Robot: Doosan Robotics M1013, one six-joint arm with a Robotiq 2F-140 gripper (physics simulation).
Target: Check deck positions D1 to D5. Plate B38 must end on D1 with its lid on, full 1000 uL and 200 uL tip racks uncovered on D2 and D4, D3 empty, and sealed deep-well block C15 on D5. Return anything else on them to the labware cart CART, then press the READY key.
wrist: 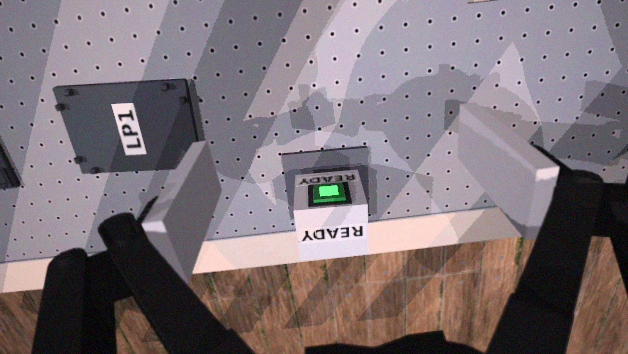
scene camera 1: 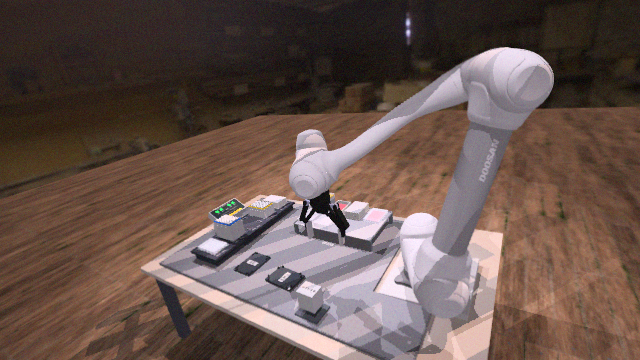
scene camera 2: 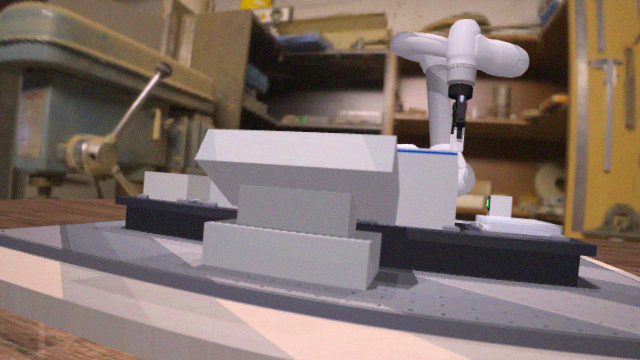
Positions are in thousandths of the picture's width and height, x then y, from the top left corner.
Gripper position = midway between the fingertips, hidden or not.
The gripper (scene camera 1: 510, 668) is open, with nothing in its grasp. Also in view: a dark rack (scene camera 2: 670, 496), a LP1 plate (wrist: 238, 355) and an READY box (wrist: 523, 552).
The gripper is seen too in the wrist view (wrist: 534, 422) and in scene camera 2 (scene camera 2: 712, 426). The wrist view misses the dark rack: it is out of frame.
